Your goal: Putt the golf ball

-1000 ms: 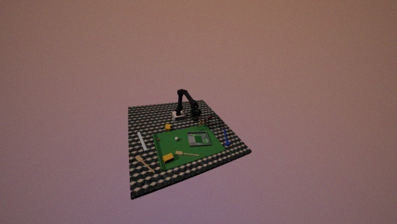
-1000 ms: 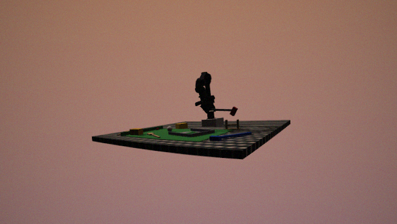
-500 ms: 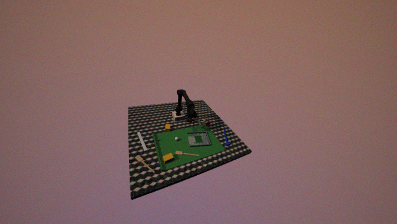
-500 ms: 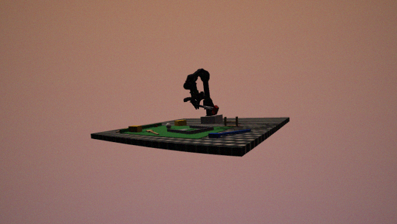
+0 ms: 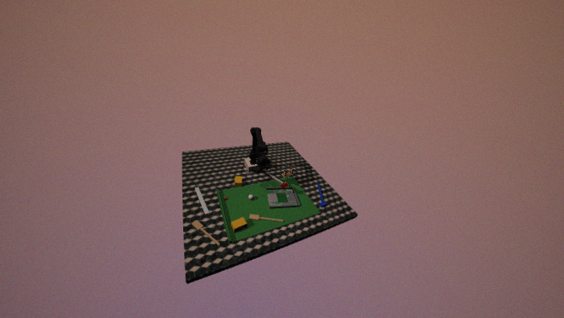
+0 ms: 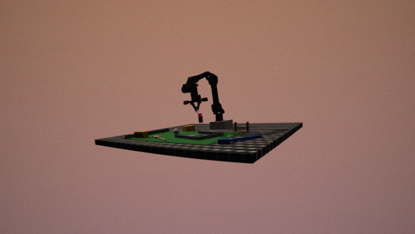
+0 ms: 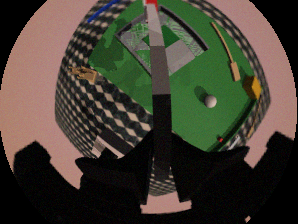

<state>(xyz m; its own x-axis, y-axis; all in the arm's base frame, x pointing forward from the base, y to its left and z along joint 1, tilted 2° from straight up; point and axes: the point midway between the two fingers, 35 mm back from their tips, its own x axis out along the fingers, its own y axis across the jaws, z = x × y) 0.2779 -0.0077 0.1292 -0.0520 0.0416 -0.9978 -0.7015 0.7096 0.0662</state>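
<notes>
The red putter lies 90 mm to the left of my gripper tip and 80 mm ahead of it. The rest, counted from my gripper tip: white golf ball (140 mm below, 140 mm ahead, 110 mm to the right); then green mat (200 mm ahead, 160 mm below, 20 mm to the left); then small wooden rack (330 mm to the left, 130 mm below, 100 mm behind).
</notes>
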